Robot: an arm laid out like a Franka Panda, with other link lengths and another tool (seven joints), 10 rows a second.
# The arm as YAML. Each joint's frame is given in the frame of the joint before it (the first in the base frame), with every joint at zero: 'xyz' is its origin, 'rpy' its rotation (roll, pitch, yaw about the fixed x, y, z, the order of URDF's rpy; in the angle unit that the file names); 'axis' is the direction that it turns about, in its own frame. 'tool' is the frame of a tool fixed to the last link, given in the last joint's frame.
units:
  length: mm
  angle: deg
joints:
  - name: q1
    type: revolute
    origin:
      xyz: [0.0, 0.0, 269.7]
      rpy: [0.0, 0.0, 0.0]
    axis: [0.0, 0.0, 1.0]
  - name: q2
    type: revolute
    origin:
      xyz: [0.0, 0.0, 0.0]
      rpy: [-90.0, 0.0, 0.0]
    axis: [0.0, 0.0, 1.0]
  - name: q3
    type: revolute
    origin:
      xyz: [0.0, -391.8, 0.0]
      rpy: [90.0, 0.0, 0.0]
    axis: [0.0, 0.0, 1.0]
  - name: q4
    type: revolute
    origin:
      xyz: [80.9, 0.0, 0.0]
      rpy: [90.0, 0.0, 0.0]
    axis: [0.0, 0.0, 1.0]
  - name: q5
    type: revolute
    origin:
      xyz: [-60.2, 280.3, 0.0]
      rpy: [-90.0, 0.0, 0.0]
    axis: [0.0, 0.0, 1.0]
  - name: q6
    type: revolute
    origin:
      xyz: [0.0, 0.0, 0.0]
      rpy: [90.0, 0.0, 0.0]
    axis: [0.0, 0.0, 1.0]
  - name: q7
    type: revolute
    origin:
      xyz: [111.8, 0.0, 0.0]
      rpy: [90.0, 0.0, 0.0]
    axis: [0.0, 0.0, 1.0]
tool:
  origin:
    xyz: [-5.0, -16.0, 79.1]
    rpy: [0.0, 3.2, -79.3]
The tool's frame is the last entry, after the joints.
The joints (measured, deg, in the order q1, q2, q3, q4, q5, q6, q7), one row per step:
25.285 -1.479 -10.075 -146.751 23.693 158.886 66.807
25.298 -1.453 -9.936 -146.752 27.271 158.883 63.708
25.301 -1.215 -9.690 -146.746 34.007 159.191 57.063
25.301 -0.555 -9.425 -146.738 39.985 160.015 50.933
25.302 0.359 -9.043 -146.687 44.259 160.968 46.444
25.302 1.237 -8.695 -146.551 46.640 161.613 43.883
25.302 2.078 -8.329 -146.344 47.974 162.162 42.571
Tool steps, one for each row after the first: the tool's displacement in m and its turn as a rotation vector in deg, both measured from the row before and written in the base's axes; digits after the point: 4 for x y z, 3 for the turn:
-0.0007 -0.0035 -0.0011 1.289 -0.116 0.159
-0.0012 -0.0067 -0.0031 2.077 -0.722 0.878
-0.0005 -0.0056 -0.0050 1.333 -0.976 0.747
0.0003 -0.0025 -0.0059 0.498 -0.752 0.607
0.0011 -0.0001 -0.0051 0.032 -0.309 0.451
0.0018 0.0014 -0.0042 -0.155 -0.095 0.229

